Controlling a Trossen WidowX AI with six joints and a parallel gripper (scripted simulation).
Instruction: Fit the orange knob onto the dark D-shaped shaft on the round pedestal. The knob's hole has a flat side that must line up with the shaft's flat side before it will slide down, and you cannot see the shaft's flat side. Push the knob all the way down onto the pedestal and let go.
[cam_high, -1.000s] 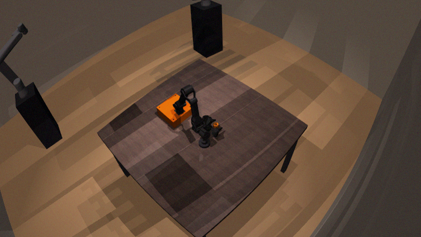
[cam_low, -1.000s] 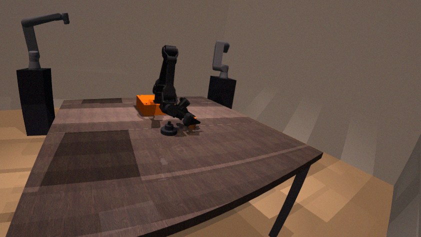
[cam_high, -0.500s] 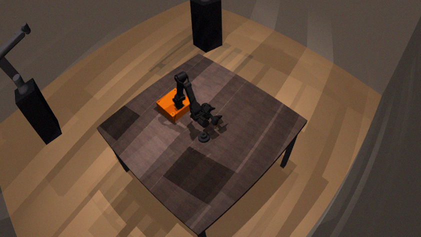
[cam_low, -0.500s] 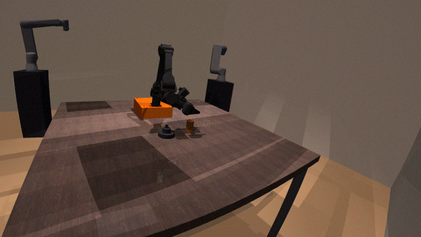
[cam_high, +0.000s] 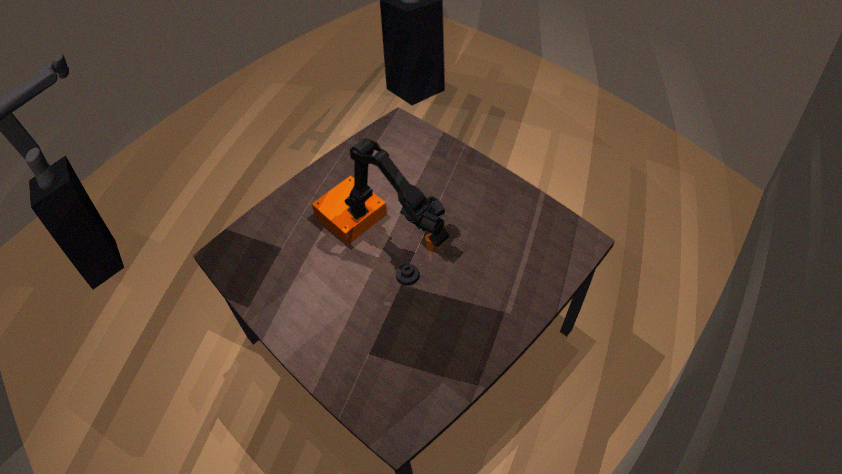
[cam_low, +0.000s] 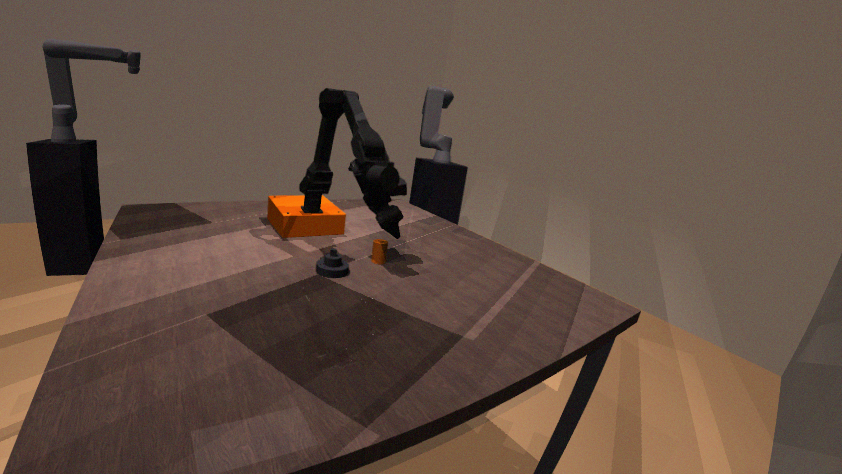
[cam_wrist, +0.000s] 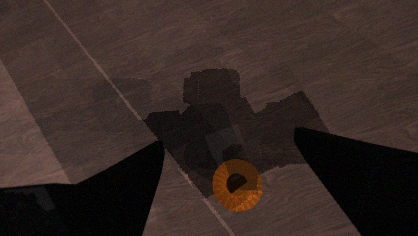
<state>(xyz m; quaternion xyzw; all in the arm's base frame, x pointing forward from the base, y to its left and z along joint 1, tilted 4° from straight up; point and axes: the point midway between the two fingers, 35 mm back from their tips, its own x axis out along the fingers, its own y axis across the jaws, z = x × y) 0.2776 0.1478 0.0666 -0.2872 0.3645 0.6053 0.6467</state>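
Now: gripper tip 60 mm above the orange knob and 30 mm to the left of it. Round my gripper tip: dark round pedestal: 180 mm to the right, 60 mm below, 50 mm ahead.
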